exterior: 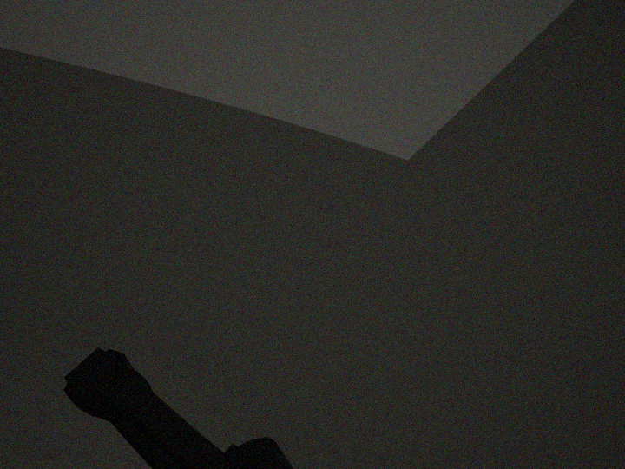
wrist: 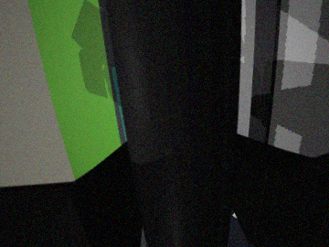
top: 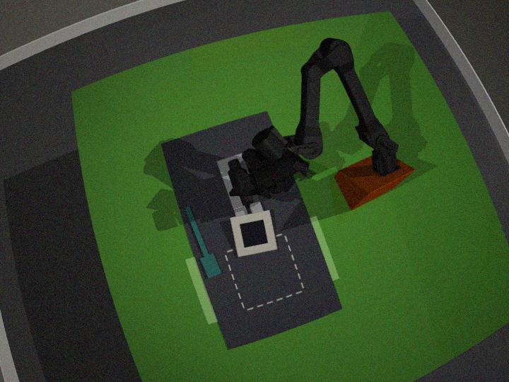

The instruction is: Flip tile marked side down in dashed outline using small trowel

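Now: the tile 10 mm behind my gripper tip, 110 mm to the left of it and 50 mm below it. The rest, counted from my gripper tip: teal trowel 130 mm ahead, 90 mm to the left, 60 mm below.
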